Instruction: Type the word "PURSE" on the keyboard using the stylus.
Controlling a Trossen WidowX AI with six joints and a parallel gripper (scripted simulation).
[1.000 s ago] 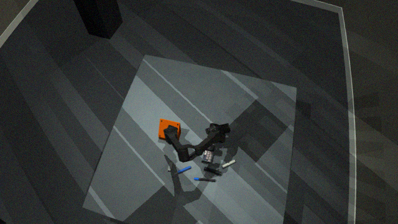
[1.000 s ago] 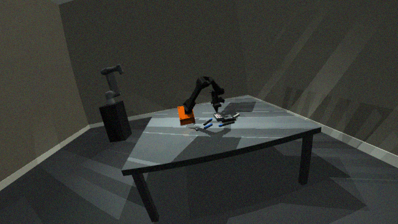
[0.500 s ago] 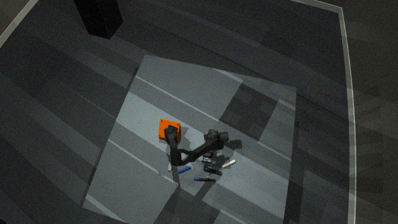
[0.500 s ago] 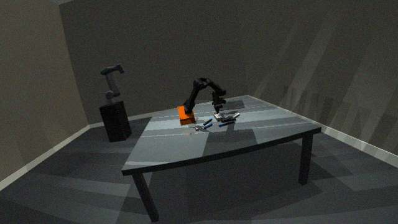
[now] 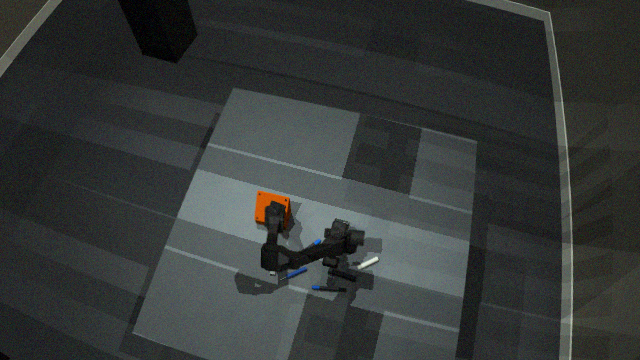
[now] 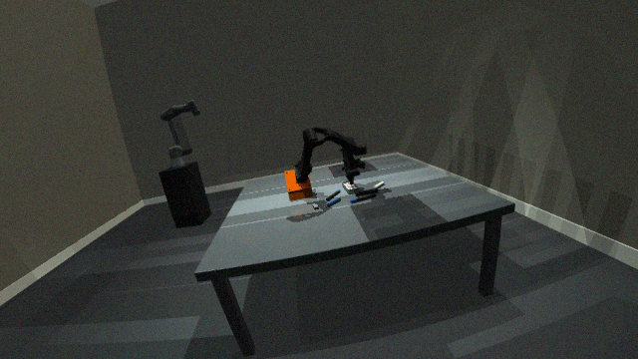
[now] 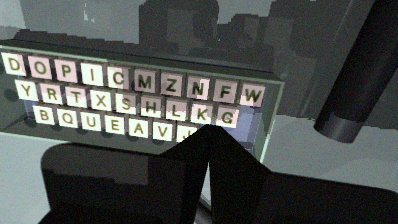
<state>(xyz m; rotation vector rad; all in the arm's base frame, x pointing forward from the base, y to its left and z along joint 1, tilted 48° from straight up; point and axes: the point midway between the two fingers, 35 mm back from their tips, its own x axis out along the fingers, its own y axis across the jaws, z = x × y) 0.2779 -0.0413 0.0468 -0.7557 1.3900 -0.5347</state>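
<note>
Right now the blue stylus is 16 cm to the right of my gripper tip, 14 cm behind it and 3 cm below it. The rest, counted from my gripper tip: white cylinder (15 cm ahead, 3 cm below); then stylus tip (18 cm to the right, 16 cm behind, 3 cm below); then grey block (21 cm behind, 15 cm to the right, 4 cm below).
</note>
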